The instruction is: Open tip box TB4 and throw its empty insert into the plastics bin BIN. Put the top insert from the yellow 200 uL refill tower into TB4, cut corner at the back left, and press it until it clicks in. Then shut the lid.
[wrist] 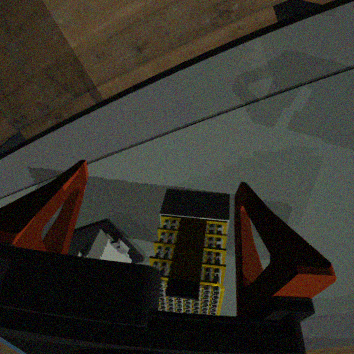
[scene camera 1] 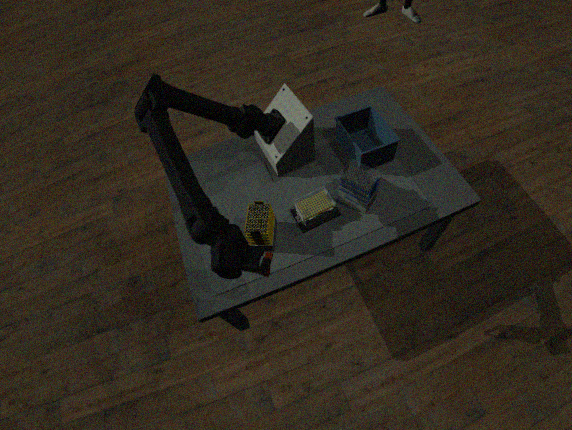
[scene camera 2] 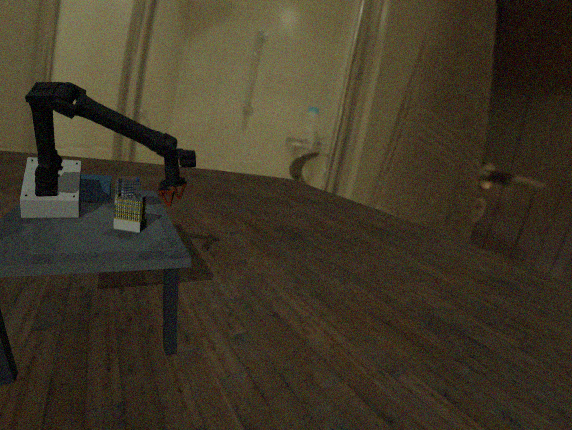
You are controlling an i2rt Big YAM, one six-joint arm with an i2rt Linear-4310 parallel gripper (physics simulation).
Observation:
The gripper point(scene camera 1: 253, 272) is open, holding nothing. Also in view: a tip box TB4 point(wrist: 100, 239).
The gripper shows as well in the wrist view point(wrist: 163, 177).

